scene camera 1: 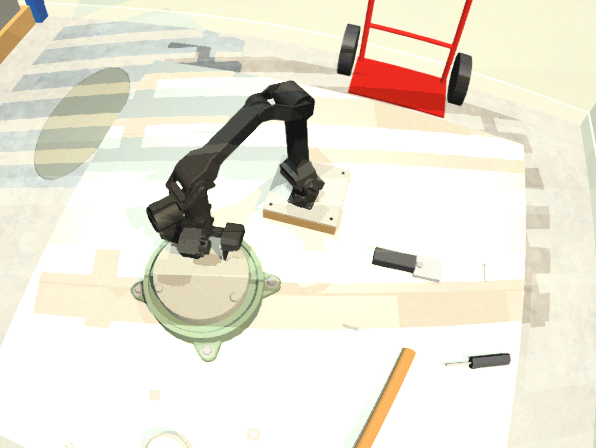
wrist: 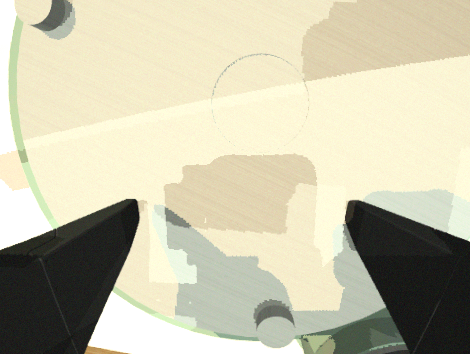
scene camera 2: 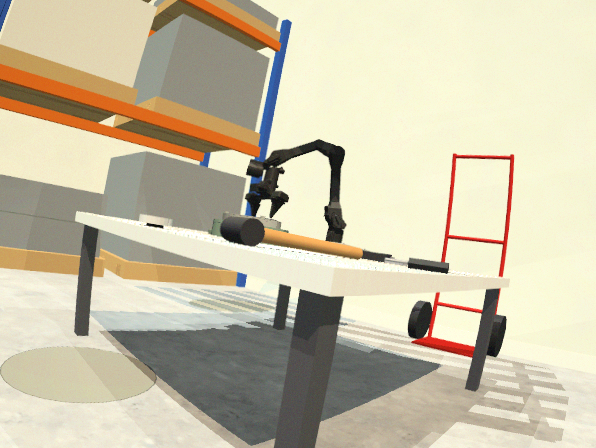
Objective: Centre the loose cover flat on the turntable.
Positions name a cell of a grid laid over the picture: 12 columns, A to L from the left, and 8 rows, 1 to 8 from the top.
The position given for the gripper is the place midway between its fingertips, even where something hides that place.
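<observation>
There's a hammer (scene camera 2: E5) resting on the table, though in the wrist view the hammer is out of frame. You'd also see a round dial gauge (scene camera 1: E7), and the wrist view has that round dial gauge (wrist: J8) too. A round cover disc (scene camera 1: E6) is there as well, and the wrist view shows the round cover disc (wrist: G4) too. As for the gripper (scene camera 1: E5), it's open and it touches the round cover disc. The wrist view shows the gripper (wrist: G5) as well, and so does scene camera 2, with the gripper (scene camera 2: F4).
</observation>
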